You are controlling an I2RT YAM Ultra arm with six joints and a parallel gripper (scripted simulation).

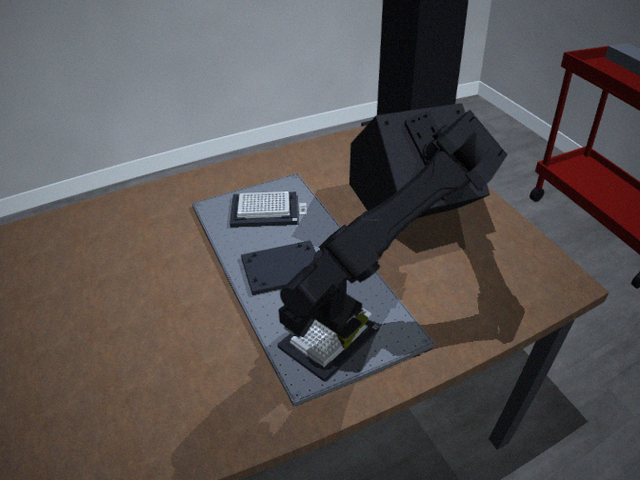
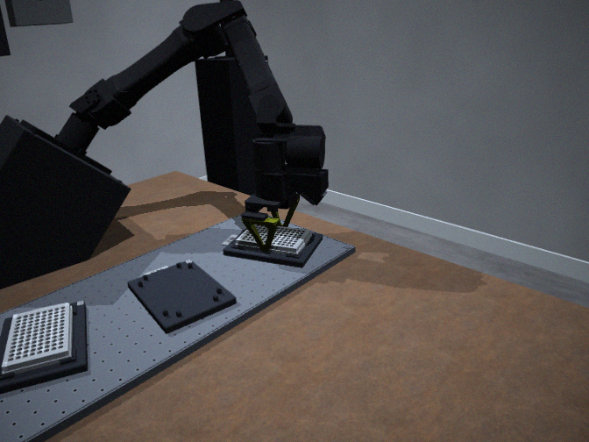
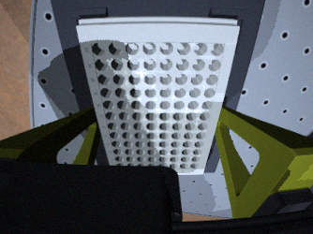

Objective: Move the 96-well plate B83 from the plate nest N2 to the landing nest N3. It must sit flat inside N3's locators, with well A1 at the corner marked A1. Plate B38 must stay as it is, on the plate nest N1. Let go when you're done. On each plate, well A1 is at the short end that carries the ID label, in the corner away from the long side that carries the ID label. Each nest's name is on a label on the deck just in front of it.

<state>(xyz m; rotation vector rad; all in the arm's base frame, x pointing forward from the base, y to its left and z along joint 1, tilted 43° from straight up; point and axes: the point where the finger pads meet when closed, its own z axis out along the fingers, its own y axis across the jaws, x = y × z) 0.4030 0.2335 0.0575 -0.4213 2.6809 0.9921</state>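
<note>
The dark nest N2 lies 1 cm below my hand. From my hand the other things lie so: N2 label: 9 cm behind, 3 cm to the right, 2 cm below; landing nest N3: 22 cm to the right, 1 cm below.
</note>
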